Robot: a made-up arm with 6 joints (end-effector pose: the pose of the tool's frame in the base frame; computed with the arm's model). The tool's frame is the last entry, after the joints.
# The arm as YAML. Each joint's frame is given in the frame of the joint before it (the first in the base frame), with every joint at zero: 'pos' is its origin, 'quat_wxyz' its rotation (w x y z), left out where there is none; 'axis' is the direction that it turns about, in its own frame. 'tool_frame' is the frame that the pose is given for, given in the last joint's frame.
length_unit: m
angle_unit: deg
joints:
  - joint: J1
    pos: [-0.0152, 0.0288, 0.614]
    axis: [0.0, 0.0, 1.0]
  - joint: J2
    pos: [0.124, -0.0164, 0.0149]
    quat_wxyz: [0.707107, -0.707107, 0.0, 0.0]
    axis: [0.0, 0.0, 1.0]
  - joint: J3
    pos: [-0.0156, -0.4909, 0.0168]
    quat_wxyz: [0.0, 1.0, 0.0, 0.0]
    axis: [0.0, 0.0, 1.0]
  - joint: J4
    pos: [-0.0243, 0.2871, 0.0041]
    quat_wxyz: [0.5, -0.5, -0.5, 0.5]
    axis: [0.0, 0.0, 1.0]
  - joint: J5
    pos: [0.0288, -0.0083, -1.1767]
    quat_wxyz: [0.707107, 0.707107, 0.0, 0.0]
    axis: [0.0, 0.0, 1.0]
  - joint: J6
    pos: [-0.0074, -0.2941, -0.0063]
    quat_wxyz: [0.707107, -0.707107, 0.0, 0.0]
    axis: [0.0, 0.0, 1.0]
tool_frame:
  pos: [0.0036, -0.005, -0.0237]
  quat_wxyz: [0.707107, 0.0, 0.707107, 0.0]
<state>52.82 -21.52 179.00 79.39 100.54 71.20</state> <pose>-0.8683 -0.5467 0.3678 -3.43 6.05 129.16</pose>
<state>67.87 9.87 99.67 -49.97 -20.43 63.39</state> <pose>-0.0834 0.0189 2.5658 -62.95 -69.44 117.43</pose>
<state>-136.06 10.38 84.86 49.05 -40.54 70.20</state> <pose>-0.4040 -0.1528 2.5023 -85.10 -38.19 -174.71</pose>
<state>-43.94 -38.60 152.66 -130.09 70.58 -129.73</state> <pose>-1.2157 0.8377 0.6789 67.44 -32.06 -165.59</pose>
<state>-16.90 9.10 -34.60 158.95 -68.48 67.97</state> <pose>1.3659 -0.4945 0.6284 128.29 -21.98 -38.02</pose>
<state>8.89 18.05 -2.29 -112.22 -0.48 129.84</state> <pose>1.7058 0.2737 0.8549 -17.46 20.16 9.36</pose>
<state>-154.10 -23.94 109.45 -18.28 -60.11 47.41</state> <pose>0.9393 0.4130 1.9877 -82.65 -68.07 -107.36</pose>
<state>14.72 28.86 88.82 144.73 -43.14 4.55</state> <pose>0.6432 0.0896 2.4864 -49.09 -65.66 -91.92</pose>
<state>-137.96 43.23 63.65 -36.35 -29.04 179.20</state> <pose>-1.2409 -1.1825 1.6633 -145.38 3.52 -121.21</pose>
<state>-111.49 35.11 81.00 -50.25 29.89 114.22</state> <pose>-0.5497 -0.9395 2.3495 -27.22 -57.60 -157.13</pose>
